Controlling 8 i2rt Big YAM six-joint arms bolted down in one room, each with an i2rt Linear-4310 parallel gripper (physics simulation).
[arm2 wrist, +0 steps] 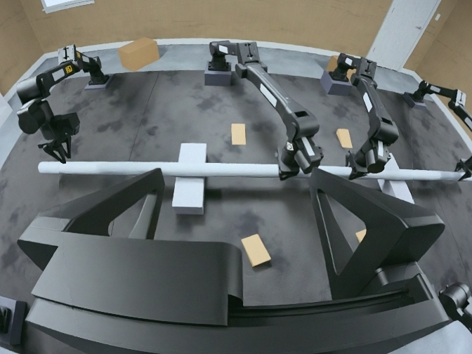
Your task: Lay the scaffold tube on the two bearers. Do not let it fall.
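Observation:
The long white scaffold tube [120, 168] runs level across the view. It passes over the left white bearer [189, 192] and the right white bearer [397, 190] and appears to rest on both. My arm2 gripper [237, 171] is open and empty, its fingers wide apart in the foreground. The far-left arm's gripper [62, 150] has spread fingers just above and behind the tube's left end, apart from it. Two middle far arms have grippers [289, 172] [356, 172] at the tube; their finger closure is hidden. The far-right gripper [464, 170] is at the tube by the frame edge, closure unclear.
Tan blocks [238, 134] [344, 138] [256, 250] lie on the dark floor mat on both sides of the tube. A larger tan box [139, 54] is at the back left. Part of a neighbouring arm [456, 298] shows at lower right, and a base [17, 320] at lower left.

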